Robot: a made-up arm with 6 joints. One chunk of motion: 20 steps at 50 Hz.
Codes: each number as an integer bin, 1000 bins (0 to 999) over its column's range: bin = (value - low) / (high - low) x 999, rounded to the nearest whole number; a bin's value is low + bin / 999 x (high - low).
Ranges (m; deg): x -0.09..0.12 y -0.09..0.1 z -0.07..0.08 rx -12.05..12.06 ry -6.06..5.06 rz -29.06..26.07
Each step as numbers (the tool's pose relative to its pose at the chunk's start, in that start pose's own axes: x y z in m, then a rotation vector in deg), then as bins.
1 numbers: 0.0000 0.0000 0.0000 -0.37 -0.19 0.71
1 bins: 428 473 466 484 527 539
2 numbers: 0.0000 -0.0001 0.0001 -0.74 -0.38 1.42
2 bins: 428 473 467 469 510 552
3 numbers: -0.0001 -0.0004 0.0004 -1.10 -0.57 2.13
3 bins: 428 471 469 454 493 565
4 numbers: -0.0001 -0.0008 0.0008 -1.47 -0.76 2.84
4 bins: 428 469 472 438 476 578
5 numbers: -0.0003 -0.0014 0.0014 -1.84 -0.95 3.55
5 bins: 427 466 476 423 459 591
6 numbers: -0.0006 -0.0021 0.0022 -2.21 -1.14 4.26
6 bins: 425 462 481 408 442 604
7 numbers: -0.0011 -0.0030 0.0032 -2.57 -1.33 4.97
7 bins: 423 457 488 393 425 617
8 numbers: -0.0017 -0.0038 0.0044 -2.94 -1.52 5.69
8 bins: 420 453 496 377 408 630
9 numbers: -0.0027 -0.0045 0.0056 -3.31 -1.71 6.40
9 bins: 415 450 503 362 391 643
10 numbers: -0.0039 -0.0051 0.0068 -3.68 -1.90 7.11
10 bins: 410 446 511 347 374 655
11 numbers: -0.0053 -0.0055 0.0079 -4.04 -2.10 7.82
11 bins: 403 444 519 332 356 668
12 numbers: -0.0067 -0.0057 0.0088 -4.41 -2.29 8.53
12 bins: 396 443 525 317 339 681
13 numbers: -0.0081 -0.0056 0.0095 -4.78 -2.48 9.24
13 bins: 390 444 529 301 322 694
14 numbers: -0.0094 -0.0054 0.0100 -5.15 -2.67 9.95
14 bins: 383 445 533 286 305 707
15 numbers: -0.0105 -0.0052 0.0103 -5.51 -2.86 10.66
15 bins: 378 446 535 271 287 720
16 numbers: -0.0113 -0.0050 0.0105 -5.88 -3.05 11.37
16 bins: 374 447 536 256 270 733
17 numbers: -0.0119 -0.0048 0.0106 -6.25 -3.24 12.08
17 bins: 372 448 537 240 253 745
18 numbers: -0.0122 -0.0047 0.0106 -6.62 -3.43 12.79
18 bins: 370 448 537 225 236 758
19 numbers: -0.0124 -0.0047 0.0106 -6.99 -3.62 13.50
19 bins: 369 448 537 210 219 771
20 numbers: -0.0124 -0.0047 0.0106 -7.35 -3.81 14.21
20 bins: 369 448 537 195 202 784
